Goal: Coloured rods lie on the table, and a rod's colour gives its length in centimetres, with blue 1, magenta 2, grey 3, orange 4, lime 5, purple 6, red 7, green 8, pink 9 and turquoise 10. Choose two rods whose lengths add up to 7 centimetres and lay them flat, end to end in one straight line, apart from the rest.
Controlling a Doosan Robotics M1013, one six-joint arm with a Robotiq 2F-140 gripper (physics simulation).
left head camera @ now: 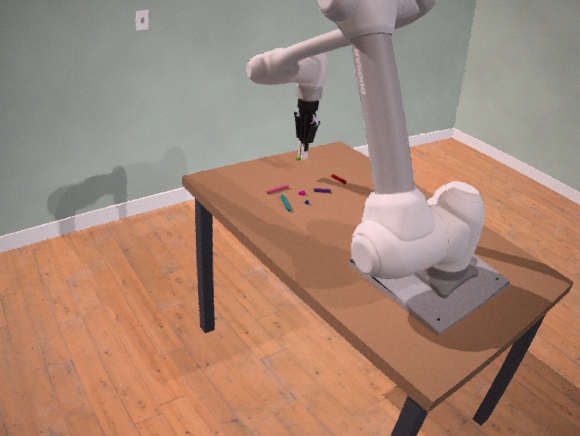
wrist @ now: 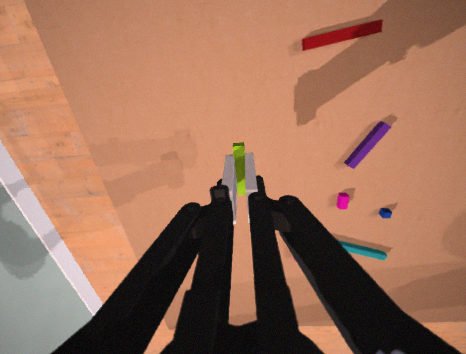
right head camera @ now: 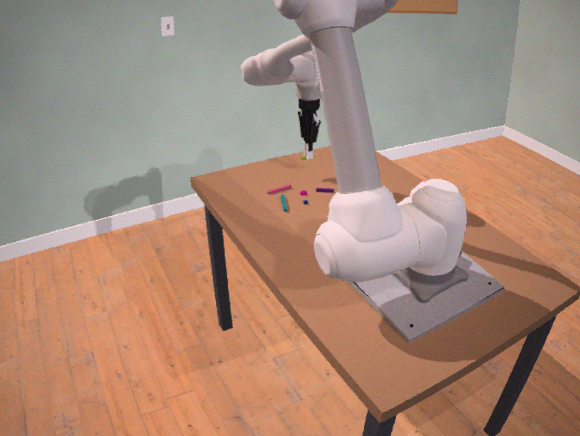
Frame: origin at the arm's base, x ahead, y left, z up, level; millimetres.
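Where they show: gripper, between the fingertips: (left head camera: 302, 158) (wrist: 240, 166) (right head camera: 308, 157); arm's base, origin of its link: (left head camera: 439, 269) (right head camera: 425, 272).
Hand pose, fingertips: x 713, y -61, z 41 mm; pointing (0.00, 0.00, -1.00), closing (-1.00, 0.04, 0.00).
Things, the pixels of their centre, and the offset from my fingertips.
- lime rod, middle of its body: (wrist: 240, 169) (right head camera: 307, 157) (left head camera: 302, 157) 0 mm ahead, 2 mm left, 2 mm up
- short magenta rod, middle of its body: (wrist: 342, 200) (right head camera: 303, 192) (left head camera: 302, 193) 127 mm back, 97 mm left, 63 mm down
- small blue rod, middle of its body: (wrist: 385, 213) (right head camera: 305, 202) (left head camera: 306, 202) 186 mm back, 125 mm left, 63 mm down
- purple rod, middle of its body: (wrist: 366, 145) (right head camera: 325, 190) (left head camera: 322, 190) 147 mm back, 21 mm left, 63 mm down
- red rod, middle of its body: (wrist: 340, 35) (left head camera: 339, 179) 108 mm back, 96 mm right, 63 mm down
- turquoise rod, middle of its body: (wrist: 355, 248) (left head camera: 285, 202) (right head camera: 284, 202) 153 mm back, 189 mm left, 63 mm down
- pink rod, middle of its body: (left head camera: 277, 189) (right head camera: 279, 189) 63 mm back, 155 mm left, 63 mm down
My gripper (left head camera: 302, 156) (right head camera: 308, 155) (wrist: 240, 166) is shut on the lime rod (left head camera: 298, 158) (right head camera: 303, 158) (wrist: 239, 162), over the far part of the table; whether the rod touches the table I cannot tell. The short magenta rod (left head camera: 302, 193) (right head camera: 303, 192) (wrist: 342, 201) lies near the small blue rod (left head camera: 307, 202) (right head camera: 305, 202) (wrist: 385, 213). The purple rod (left head camera: 322, 190) (right head camera: 325, 190) (wrist: 367, 145) lies beside them. The red rod (left head camera: 338, 179) (wrist: 342, 35) lies apart and does not show in the right head view.
The turquoise rod (left head camera: 285, 202) (right head camera: 284, 202) (wrist: 365, 250) and the pink rod (left head camera: 277, 189) (right head camera: 279, 189) lie on the left side of the group. In the wrist view the fingers mostly hide the pink rod. The far table edge is beyond the gripper.
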